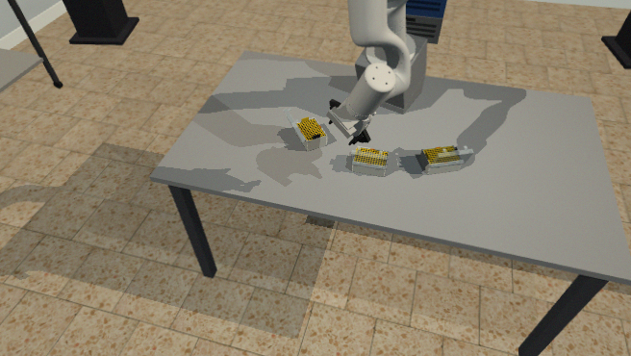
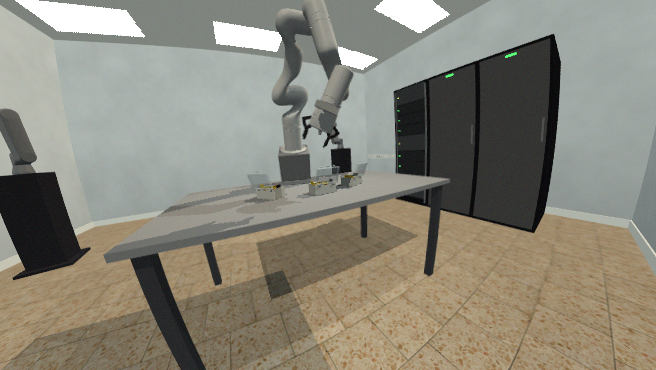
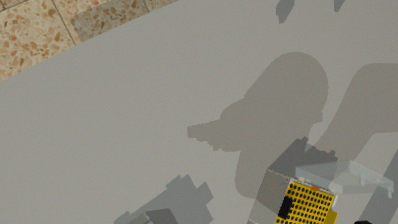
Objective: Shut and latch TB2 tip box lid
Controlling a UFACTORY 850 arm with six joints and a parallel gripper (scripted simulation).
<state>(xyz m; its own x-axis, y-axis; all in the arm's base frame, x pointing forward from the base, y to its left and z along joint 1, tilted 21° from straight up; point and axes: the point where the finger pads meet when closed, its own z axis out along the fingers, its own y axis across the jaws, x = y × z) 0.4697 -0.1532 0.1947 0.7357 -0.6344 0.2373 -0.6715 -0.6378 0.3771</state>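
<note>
My gripper is now 25 cm past the yellow rack, 12 cm to the left of it and 21 cm above it. From my hand the other things lie so: clear lid 22 cm behind, 18 cm to the right, 16 cm below.
</note>
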